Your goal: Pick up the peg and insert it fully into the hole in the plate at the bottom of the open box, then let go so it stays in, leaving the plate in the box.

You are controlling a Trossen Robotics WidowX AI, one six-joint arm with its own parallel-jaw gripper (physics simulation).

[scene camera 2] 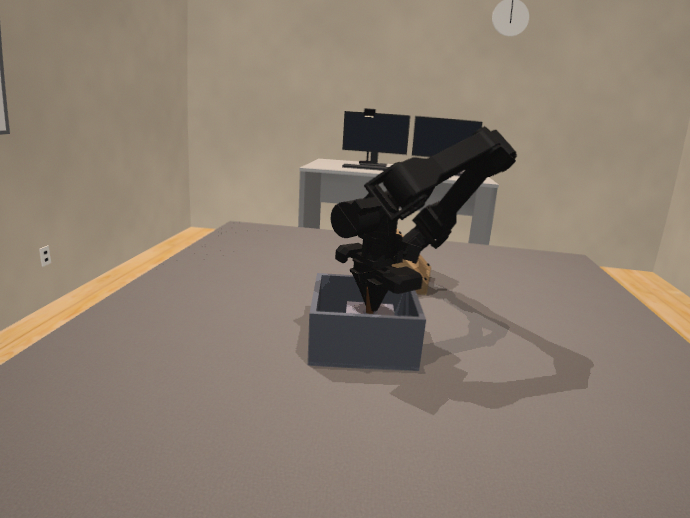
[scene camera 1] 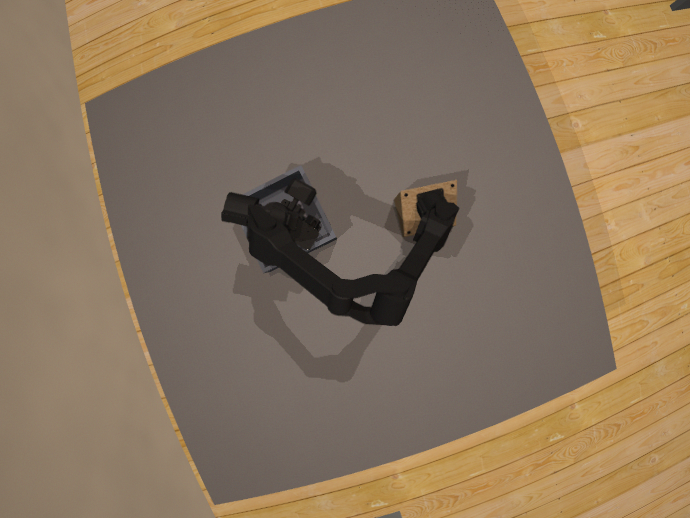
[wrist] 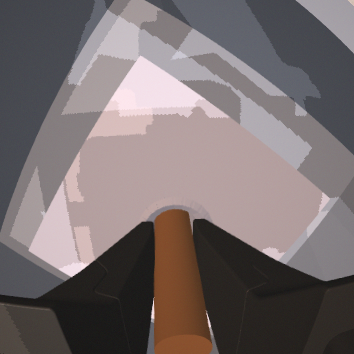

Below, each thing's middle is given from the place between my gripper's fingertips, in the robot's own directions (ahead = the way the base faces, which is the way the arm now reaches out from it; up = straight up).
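The grey-blue box (scene camera 2: 336, 339) is here, and I find my gripper 20 mm above it, 10 mm short of it and 10 mm to the left of it.
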